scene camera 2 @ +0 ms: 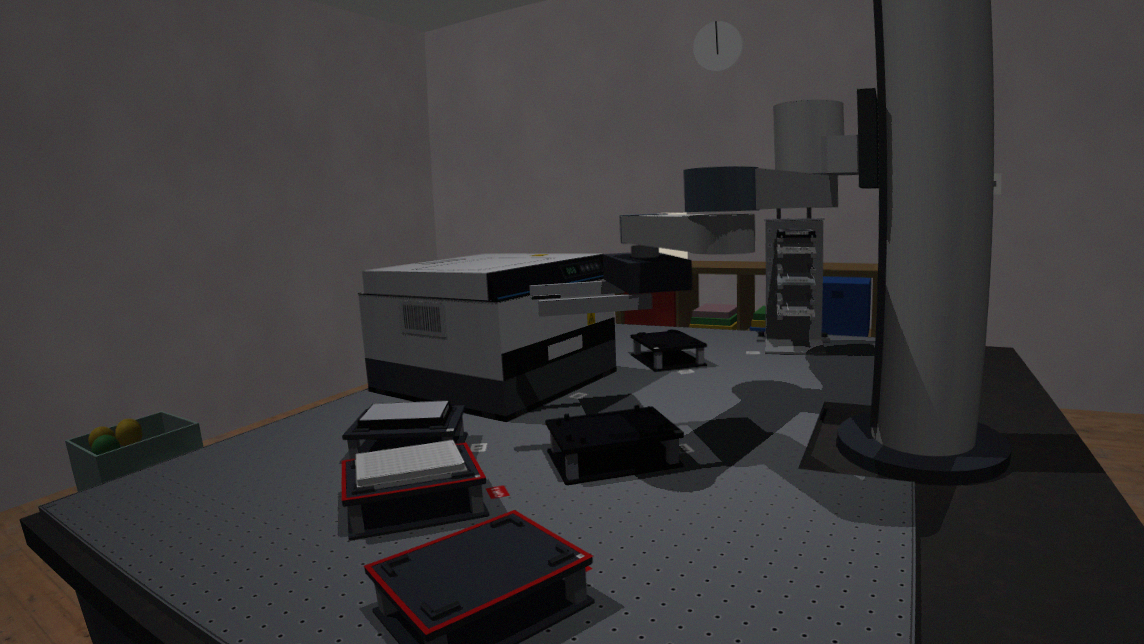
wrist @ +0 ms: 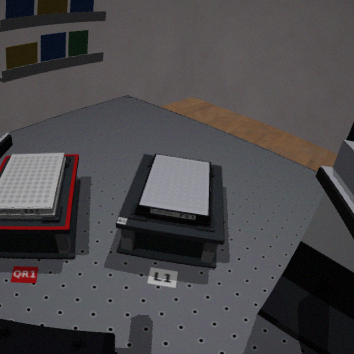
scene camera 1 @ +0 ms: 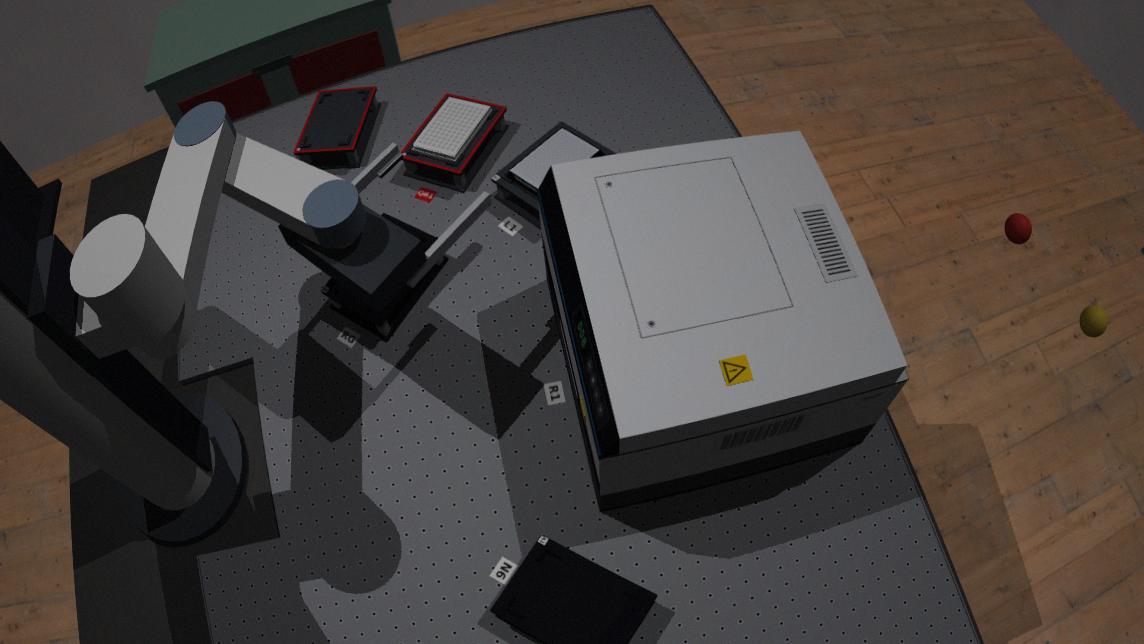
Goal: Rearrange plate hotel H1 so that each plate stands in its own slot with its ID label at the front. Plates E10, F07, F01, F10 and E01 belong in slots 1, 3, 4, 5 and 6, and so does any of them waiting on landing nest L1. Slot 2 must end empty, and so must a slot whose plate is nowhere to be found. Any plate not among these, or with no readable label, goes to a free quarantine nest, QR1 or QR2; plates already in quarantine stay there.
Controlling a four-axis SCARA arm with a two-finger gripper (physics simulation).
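Places are measured from the arm's base along level axes (x back, y up, z left), in metres.
Pixels of known places: gripper, fingertip midpoint: (scene camera 2: 534, 299) (wrist: 166, 135) (scene camera 1: 439, 171); arm's base, origin of the base link: (scene camera 2: 921, 449) (scene camera 1: 182, 469).
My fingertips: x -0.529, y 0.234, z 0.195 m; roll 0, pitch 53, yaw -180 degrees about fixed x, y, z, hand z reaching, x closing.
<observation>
Ahead of a thing's pixels: the offset from my fingertips to its top centre.
A light plate @(dz +0.102, dx -0.176, dy -0.157 m) (scene camera 1: 557, 156) (scene camera 2: 405, 412) (wrist: 176, 182) lies on landing nest L1 @(dz +0.102, dx -0.176, dy -0.167 m) (scene camera 2: 457, 422) (wrist: 170, 234); its front label seems to read F01. A white welled plate @(dz +0.240, dx -0.039, dy -0.157 m) (scene camera 1: 452, 128) (scene camera 2: 409, 464) (wrist: 31, 180) lies on red-rimmed nest QR1 (scene camera 2: 478, 460) (wrist: 74, 192); its label is too blurred to read. The other red-rimmed nest @(dz +0.368, dx +0.161, dy -0.165 m) (scene camera 1: 336, 120) (scene camera 2: 480, 564) is bare. My gripper (scene camera 1: 441, 172) (scene camera 2: 535, 297) (wrist: 166, 135) is open and empty, above the table, its fingers pointing toward QR1 and L1. Hotel H1 (scene camera 2: 770, 280) stands far back; its slots' contents and labels cannot be made out.
A big white instrument @(dz -0.263, dx -0.281, dy +0.030 m) (scene camera 1: 688, 256) (scene camera 2: 432, 344) stands beside L1, right of the fingers in the wrist view. The black nest RG @(dz +0.009, dx +0.120, dy -0.161 m) (scene camera 2: 612, 428) is below the gripper body. A black nest @(dz -0.544, dx -0.003, dy -0.165 m) (scene camera 1: 572, 596) (scene camera 2: 668, 341) by label N6 stands beyond the instrument.
</observation>
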